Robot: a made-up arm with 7 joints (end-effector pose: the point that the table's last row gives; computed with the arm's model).
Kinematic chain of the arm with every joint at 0, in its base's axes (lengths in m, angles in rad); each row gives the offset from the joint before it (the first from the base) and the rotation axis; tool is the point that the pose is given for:
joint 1: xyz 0 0 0.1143 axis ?
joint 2: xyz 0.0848 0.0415 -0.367 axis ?
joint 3: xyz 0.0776 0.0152 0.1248 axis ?
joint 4: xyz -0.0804 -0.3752 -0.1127 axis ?
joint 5: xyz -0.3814 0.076 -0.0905 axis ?
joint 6: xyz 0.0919 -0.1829 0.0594 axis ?
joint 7: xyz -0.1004 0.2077 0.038 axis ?
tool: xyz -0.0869 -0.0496 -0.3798
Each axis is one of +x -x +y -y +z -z.
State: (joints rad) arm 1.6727 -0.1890 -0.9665 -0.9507 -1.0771 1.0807 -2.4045
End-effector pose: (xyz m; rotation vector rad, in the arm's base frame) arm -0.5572 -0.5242 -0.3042 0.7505 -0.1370 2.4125
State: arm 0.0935 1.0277 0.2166 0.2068 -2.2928 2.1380 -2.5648
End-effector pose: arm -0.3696 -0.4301 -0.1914 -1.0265 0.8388 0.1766
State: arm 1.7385 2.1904 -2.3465 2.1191 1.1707 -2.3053 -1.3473
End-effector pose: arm 0.1217 -0.9273 -0.8658 -0.8674 -0.5677 1.1481
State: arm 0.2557 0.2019 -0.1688 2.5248 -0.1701 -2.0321 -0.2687
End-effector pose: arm -0.5964 -0.4782 -0.1567 -1.9781 0.5040 -0.4590
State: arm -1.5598 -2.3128 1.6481 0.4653 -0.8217 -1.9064 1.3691
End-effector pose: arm -0.3217 0.3159 0.0461 1.5726 -1.4080 0.6255
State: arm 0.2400 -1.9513 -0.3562 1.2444 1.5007 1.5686 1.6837
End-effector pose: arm 0.6333 -0.1955 -0.6659 -0.0598 -2.0819 -0.3232
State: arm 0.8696 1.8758 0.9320 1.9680 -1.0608 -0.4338 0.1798
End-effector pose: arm 0.3354 -0.5485 0.2957 1.9146 -0.2736 -1.2979
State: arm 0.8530 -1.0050 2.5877 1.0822 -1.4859 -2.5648 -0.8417
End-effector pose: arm 0.5698 0.3965 -0.1930 -0.2124 -1.6780 1.3536
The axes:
joint 1: -x
joint 2: +y
joint 3: +z
joint 4: +x
joint 5: -z
joint 6: -x
joint 7: -y

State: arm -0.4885 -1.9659 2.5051 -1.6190 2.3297 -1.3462 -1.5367
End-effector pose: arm 0.3696 -0.1235 0.4215 -1.2305 -1.5030 1.8169
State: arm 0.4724 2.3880 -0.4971 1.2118 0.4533 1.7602 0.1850
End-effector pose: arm 0.3503 0.2473 0.5000 -0.9672 2.7958 -0.2963
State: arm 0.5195 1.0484 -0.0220 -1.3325 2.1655 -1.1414 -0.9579
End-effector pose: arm -0.3189 -0.3194 -0.1322 -0.6399 -0.2698 -0.5524
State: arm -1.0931 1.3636 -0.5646 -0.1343 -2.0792 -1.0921 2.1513
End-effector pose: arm 0.1759 0.3360 0.4019 2.0126 0.9102 -0.8146
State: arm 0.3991 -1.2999 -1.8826 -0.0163 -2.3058 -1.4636 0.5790
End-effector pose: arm -0.0174 0.5860 -0.5164 1.0048 -0.9448 1.0578
